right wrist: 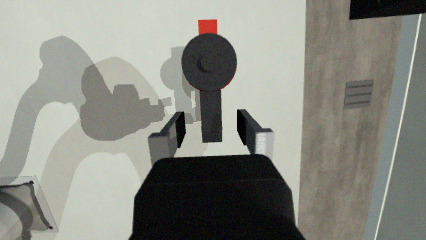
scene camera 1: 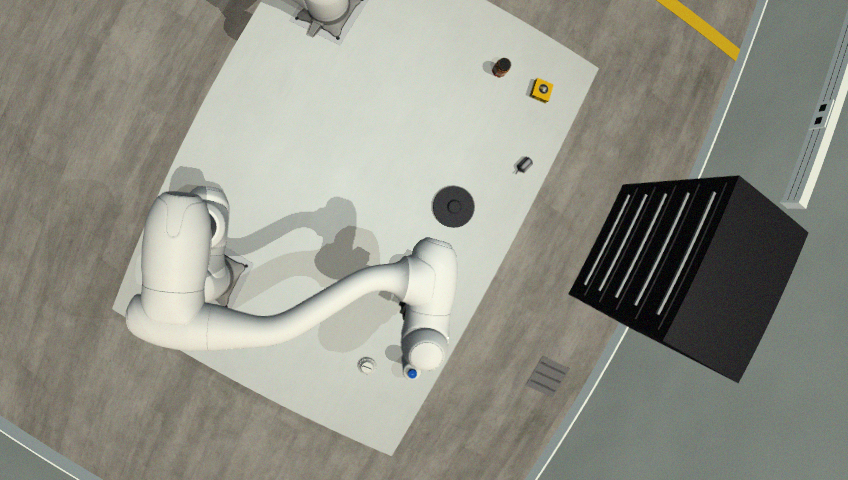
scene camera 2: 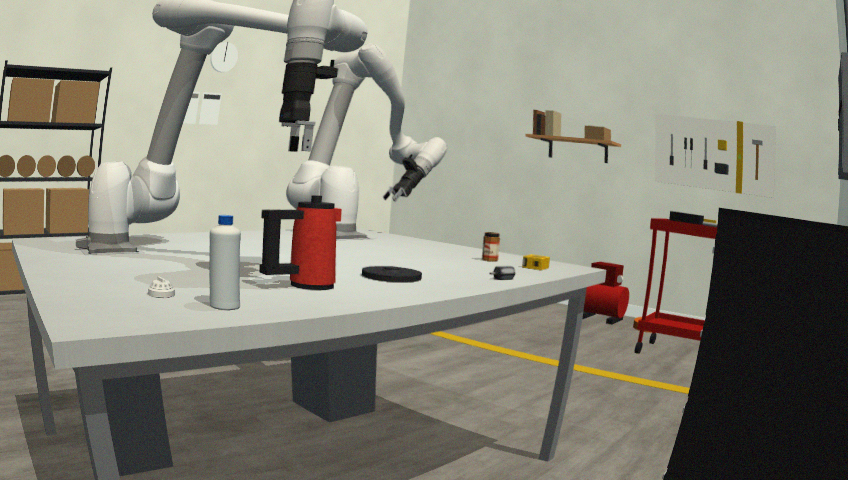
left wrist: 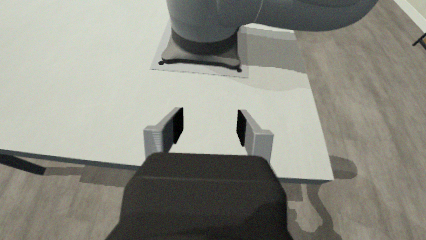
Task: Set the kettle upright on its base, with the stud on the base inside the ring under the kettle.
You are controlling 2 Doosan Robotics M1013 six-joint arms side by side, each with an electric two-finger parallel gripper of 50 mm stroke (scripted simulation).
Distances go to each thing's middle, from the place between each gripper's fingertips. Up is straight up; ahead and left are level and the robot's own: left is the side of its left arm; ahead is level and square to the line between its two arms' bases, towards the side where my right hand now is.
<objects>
My right hand [scene camera 2: 299,151] is 26 cm to the left of the white bottle [scene camera 2: 224,260], 23 cm above it and 9 cm short of it. Also, from my right hand: round black base [scene camera 1: 453,206]: 32 cm to the left, 30 cm below, 2 cm ahead.
Right now the round black base is 83 cm to the right of my left hand, 72 cm ahead of it and 15 cm below it.
</objects>
